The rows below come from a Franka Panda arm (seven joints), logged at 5 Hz.
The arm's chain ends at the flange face. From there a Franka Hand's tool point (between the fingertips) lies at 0.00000 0.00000 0.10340 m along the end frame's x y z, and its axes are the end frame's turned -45 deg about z.
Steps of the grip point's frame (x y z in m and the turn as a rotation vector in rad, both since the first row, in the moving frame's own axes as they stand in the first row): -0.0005 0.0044 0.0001 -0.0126 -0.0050 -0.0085; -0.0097 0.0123 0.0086 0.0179 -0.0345 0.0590; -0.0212 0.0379 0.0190 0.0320 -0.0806 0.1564; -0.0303 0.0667 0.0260 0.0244 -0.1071 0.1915; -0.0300 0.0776 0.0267 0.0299 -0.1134 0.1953
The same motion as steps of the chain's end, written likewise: 0.0022 0.0022 0.0001 -0.0124 0.0054 -0.0085; 0.0057 0.0145 0.0087 -0.0117 -0.0371 0.0590; 0.0203 0.0389 0.0194 -0.0344 -0.0796 0.1564; 0.0359 0.0635 0.0266 -0.0585 -0.0930 0.1915; 0.0446 0.0711 0.0274 -0.0590 -0.1013 0.1953
